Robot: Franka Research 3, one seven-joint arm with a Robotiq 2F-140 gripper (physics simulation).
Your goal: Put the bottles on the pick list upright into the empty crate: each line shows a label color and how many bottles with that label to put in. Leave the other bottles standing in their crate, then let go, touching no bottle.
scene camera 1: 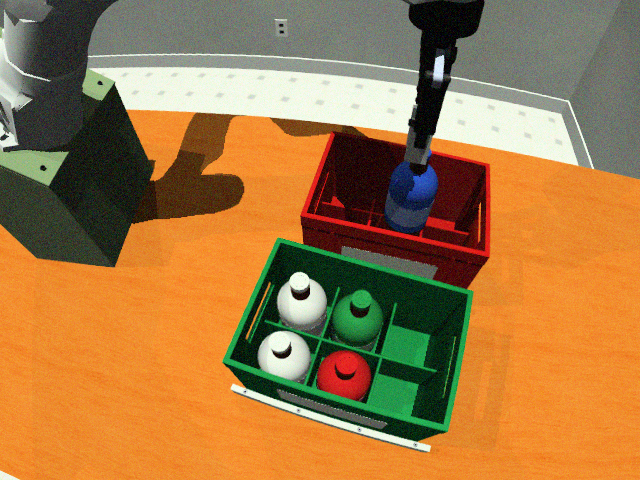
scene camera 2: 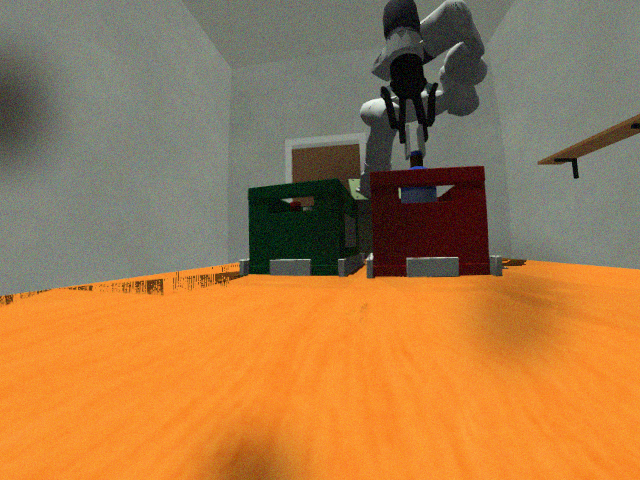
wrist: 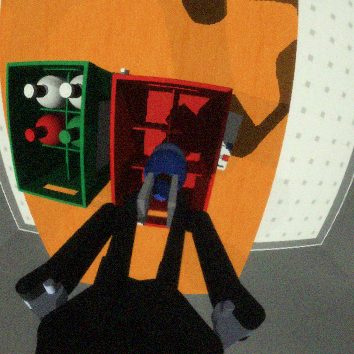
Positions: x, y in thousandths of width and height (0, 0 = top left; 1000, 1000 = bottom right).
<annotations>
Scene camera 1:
gripper: 649, 320
blue bottle: 646, 391
red bottle: 540, 778
green bottle: 559, 666
white bottle: 473, 632
white strip: 395, 824
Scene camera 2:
gripper: 649, 328
blue bottle: 670, 403
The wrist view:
gripper: 459, 518
blue bottle: 473, 448
red bottle: 134, 363
white bottle: 131, 256
</annotations>
